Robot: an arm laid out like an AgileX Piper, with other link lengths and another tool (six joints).
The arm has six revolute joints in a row. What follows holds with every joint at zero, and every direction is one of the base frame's.
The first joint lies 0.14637 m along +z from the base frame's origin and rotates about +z.
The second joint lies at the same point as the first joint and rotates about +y.
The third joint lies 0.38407 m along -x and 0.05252 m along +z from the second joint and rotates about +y.
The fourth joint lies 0.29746 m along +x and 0.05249 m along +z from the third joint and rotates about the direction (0.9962, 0, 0.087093).
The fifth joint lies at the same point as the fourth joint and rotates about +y.
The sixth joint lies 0.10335 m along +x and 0.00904 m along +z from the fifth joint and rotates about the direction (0.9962, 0, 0.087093).
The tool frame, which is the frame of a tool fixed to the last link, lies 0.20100 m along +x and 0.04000 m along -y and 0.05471 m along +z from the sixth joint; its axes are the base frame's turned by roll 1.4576, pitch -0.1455 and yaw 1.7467 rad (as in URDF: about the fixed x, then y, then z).
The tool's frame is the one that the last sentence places.
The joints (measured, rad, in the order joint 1, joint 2, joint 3, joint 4, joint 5, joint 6), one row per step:
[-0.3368 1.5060 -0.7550 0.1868 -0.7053 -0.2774]
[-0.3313 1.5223 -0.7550 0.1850 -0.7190 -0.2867]
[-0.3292 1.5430 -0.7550 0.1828 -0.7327 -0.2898]
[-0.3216 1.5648 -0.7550 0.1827 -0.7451 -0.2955]
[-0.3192 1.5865 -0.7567 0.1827 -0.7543 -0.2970]
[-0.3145 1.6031 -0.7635 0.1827 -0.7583 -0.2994]
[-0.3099 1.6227 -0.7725 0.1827 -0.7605 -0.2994]
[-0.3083 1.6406 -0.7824 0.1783 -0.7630 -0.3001]
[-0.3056 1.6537 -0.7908 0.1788 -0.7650 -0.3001]
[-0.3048 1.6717 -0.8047 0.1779 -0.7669 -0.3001]
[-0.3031 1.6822 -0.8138 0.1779 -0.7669 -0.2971]
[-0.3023 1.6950 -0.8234 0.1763 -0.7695 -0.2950]
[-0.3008 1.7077 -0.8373 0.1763 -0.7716 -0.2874]
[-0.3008 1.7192 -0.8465 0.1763 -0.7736 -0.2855]
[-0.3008 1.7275 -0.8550 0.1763 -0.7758 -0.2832]
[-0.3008 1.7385 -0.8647 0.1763 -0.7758 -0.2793]
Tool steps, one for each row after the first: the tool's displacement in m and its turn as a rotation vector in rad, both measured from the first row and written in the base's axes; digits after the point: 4 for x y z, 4 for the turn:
[0.0050 0.0020 -0.0049 -0.0102 0.0077 0.0043]
[0.0101 0.0017 -0.0127 -0.0138 0.0170 0.0059]
[0.0167 0.0040 -0.0216 -0.0173 0.0290 0.0118]
[0.0221 0.0035 -0.0308 -0.0162 0.0404 0.0130]
[0.0278 0.0045 -0.0358 -0.0171 0.0471 0.0172]
[0.0345 0.0052 -0.0422 -0.0148 0.0552 0.0217]
[0.0406 0.0053 -0.0469 -0.0171 0.0618 0.0260]
[0.0452 0.0054 -0.0499 -0.0162 0.0644 0.0281]
[0.0513 0.0042 -0.0530 -0.0164 0.0667 0.0293]
[0.0552 0.0040 -0.0548 -0.0133 0.0668 0.0311]
[0.0595 0.0034 -0.0570 -0.0126 0.0669 0.0327]
[0.0644 0.0024 -0.0572 -0.0071 0.0607 0.0339]
[0.0680 0.0012 -0.0592 -0.0055 0.0603 0.0337]
[0.0708 0.0001 -0.0594 -0.0044 0.0571 0.0334]
[0.0744 -0.0012 -0.0614 -0.0004 0.0567 0.0334]

